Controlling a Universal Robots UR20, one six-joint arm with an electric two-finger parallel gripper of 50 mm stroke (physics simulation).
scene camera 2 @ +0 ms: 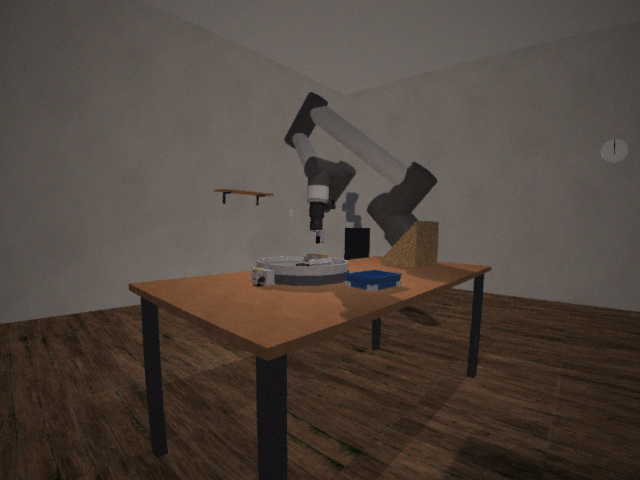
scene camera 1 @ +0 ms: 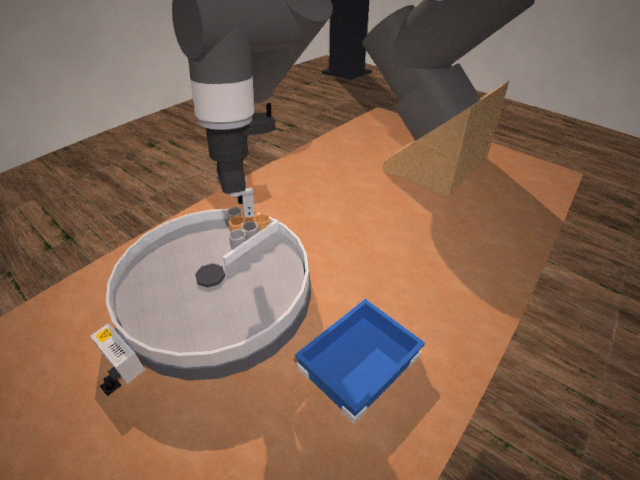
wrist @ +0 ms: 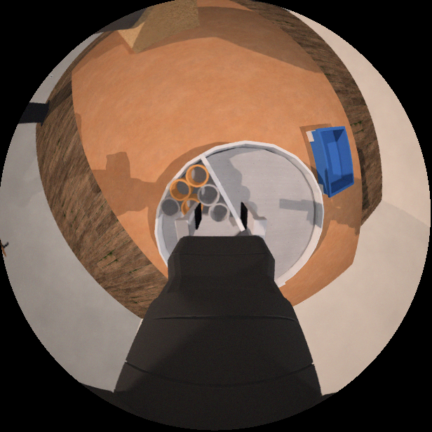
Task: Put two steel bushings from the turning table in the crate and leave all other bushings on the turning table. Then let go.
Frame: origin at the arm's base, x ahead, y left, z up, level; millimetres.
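Where they show: gripper, between the fingertips: [scene camera 2: 319, 243] [scene camera 1: 245, 209]; arm's base, origin of its link: [scene camera 1: 447, 120].
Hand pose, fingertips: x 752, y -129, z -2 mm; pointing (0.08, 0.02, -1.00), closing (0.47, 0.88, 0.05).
Each offset is from my fingertips to the top centre of the thing. "pt": to the spot under its first point.
Three grey steel bushings @(13 mm right, 25 mm ahead, 62 mm down) [scene camera 1: 237, 242] @(13 mm right, 13 mm back, 62 mm down) [scene camera 1: 250, 233] [wrist: 218, 204] [wrist: 208, 185] [wrist: 162, 205] stand upright on the turning table [scene camera 1: 165, 304] [scene camera 2: 310, 279] [wrist: 290, 185], packed beside three orange ones @(52 mm right, 8 mm back, 62 mm down) [scene camera 1: 236, 227] [wrist: 187, 175]. One orange bushing is partly hidden by a finger. My gripper [scene camera 1: 244, 203] [scene camera 2: 318, 239] [wrist: 220, 210] is open and empty, hanging above the group; in the wrist view one grey bushing shows between its fingers, below them. The blue crate @(359 mm left, 67 mm ahead, 103 mm down) [scene camera 1: 325, 384] [scene camera 2: 373, 281] [wrist: 320, 164] stands beside the turning table, and no bushing shows in it.
A white divider @(pt 14 mm left, 12 mm ahead, 83 mm down) [scene camera 1: 250, 243] [wrist: 223, 194] runs inward from the rim close to the bushings. A dark hub @(10 mm left, 128 mm ahead, 92 mm down) [scene camera 1: 209, 274] sits mid-disc. A white box @(pt 33 mm left, 365 mm ahead, 95 mm down) [scene camera 1: 116, 352] [scene camera 2: 263, 277] stands at the turning table's outer edge. The wedge-shaped arm base [scene camera 1: 449, 155] [scene camera 2: 427, 243] [wrist: 170, 25] is farther back.
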